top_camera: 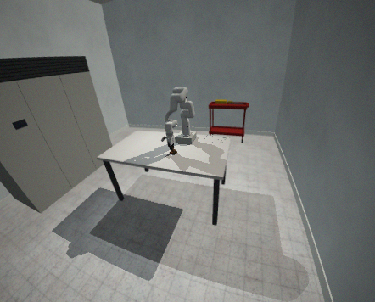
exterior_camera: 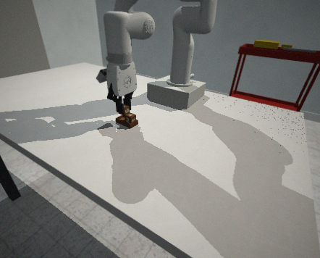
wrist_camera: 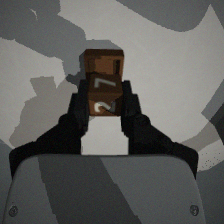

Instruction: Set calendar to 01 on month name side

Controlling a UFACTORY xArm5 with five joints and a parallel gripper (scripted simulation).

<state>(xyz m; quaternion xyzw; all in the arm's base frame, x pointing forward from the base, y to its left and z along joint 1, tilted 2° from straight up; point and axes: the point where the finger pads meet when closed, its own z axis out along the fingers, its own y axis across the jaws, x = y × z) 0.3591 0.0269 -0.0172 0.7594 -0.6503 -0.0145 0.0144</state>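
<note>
My gripper is now 10 mm to the right of the calendar tray and 60 mm above it.
</note>
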